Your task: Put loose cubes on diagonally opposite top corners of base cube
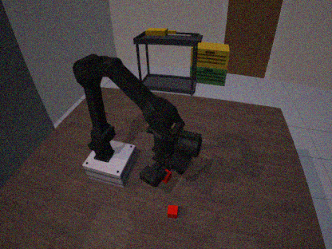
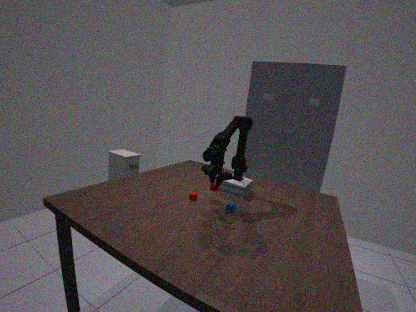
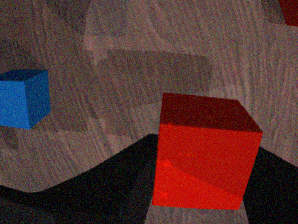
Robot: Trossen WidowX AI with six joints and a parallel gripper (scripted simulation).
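My gripper tip is 3 cm short of the blue cube, 12 cm to the right of it and 7 cm above it. From my gripper tip the other things lie so: red cube: right at my gripper tip.
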